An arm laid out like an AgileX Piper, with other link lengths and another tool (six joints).
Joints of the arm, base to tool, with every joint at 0 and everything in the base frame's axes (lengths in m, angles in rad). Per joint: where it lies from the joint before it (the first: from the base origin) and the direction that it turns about. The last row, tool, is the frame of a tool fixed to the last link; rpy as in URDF.
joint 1: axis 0 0 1 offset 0 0 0.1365
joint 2: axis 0 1 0 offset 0 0 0
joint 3: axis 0 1 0 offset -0.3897 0 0.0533
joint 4: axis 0.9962 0 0.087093 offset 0.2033 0 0.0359
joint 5: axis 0 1 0 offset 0 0 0
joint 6: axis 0.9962 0 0.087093 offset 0.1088 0 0.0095
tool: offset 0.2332 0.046 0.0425 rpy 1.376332 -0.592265 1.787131
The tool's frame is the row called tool.
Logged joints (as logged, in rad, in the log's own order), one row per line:
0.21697 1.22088 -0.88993 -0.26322 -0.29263 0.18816
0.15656 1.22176 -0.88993 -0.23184 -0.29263 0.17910
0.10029 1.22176 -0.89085 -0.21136 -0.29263 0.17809
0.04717 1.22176 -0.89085 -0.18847 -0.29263 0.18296
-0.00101 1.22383 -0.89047 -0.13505 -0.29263 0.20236
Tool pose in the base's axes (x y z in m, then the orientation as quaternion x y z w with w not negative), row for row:
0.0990 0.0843 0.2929 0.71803 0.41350 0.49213 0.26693
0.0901 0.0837 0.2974 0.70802 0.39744 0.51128 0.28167
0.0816 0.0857 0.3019 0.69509 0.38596 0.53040 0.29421
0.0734 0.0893 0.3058 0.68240 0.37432 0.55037 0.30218
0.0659 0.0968 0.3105 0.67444 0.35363 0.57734 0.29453
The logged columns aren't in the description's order. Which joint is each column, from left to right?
Columns, left to right: joint 2, joint 5, joint 3, joint 6, joint 1, joint 4.
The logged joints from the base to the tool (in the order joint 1, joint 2, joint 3, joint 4, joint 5, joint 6), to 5 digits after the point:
-0.29263 0.21697 -0.88993 0.18816 1.22088 -0.26322
-0.29263 0.15656 -0.88993 0.17910 1.22176 -0.23184
-0.29263 0.10029 -0.89085 0.17809 1.22176 -0.21136
-0.29263 0.04717 -0.89085 0.18296 1.22176 -0.18847
-0.29263 -0.00101 -0.89047 0.20236 1.22383 -0.13505

